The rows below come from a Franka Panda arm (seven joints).
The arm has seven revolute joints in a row. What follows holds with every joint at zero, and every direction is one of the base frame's. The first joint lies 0.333 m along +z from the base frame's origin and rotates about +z. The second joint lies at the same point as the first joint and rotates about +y. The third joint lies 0.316 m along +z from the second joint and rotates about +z. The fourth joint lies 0.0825 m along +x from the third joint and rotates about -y. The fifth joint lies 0.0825 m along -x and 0.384 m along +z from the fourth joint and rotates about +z. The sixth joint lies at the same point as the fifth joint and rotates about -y. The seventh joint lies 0.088 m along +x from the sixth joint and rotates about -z. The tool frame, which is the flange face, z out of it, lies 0.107 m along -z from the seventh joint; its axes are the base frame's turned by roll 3.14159, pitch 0 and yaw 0 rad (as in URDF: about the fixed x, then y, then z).
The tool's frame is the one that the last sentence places.
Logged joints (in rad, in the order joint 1, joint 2, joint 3, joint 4, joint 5, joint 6, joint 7), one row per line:
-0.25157 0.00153 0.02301 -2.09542 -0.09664 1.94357 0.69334
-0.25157 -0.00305 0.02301 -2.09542 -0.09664 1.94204 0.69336
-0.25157 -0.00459 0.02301 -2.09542 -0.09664 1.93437 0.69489
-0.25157 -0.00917 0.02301 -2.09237 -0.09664 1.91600 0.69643
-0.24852 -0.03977 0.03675 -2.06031 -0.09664 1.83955 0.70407
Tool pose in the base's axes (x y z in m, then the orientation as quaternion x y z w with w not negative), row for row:
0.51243 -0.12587 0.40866 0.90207 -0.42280 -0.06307 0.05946
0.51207 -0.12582 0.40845 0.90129 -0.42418 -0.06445 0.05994
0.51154 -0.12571 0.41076 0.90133 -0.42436 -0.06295 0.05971
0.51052 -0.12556 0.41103 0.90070 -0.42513 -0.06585 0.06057
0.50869 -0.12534 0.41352 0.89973 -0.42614 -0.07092 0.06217
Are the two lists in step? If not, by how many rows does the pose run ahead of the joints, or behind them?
The pose runs 1 row behind the joints: the pose in row i belongs to the joints in row i - 1.
